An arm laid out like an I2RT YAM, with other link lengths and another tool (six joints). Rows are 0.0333 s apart.
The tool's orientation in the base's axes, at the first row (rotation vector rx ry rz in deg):
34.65, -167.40, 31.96
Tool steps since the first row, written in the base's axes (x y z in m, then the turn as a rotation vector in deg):
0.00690, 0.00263, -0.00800, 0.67, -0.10, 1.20
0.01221, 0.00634, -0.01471, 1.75, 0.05, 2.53
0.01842, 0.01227, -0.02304, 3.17, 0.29, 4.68
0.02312, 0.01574, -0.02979, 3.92, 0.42, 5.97
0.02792, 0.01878, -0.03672, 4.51, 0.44, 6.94
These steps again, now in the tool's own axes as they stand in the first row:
-0.00867, 0.00212, 0.00623, -0.37, -0.75, -1.09
-0.01605, 0.00538, 0.01091, -1.18, -1.50, -2.41
-0.02535, 0.01071, 0.01623, -2.19, -2.58, -4.54
-0.03209, 0.01402, 0.02106, -2.69, -3.20, -5.81
-0.03880, 0.01698, 0.02621, -3.07, -3.74, -6.73

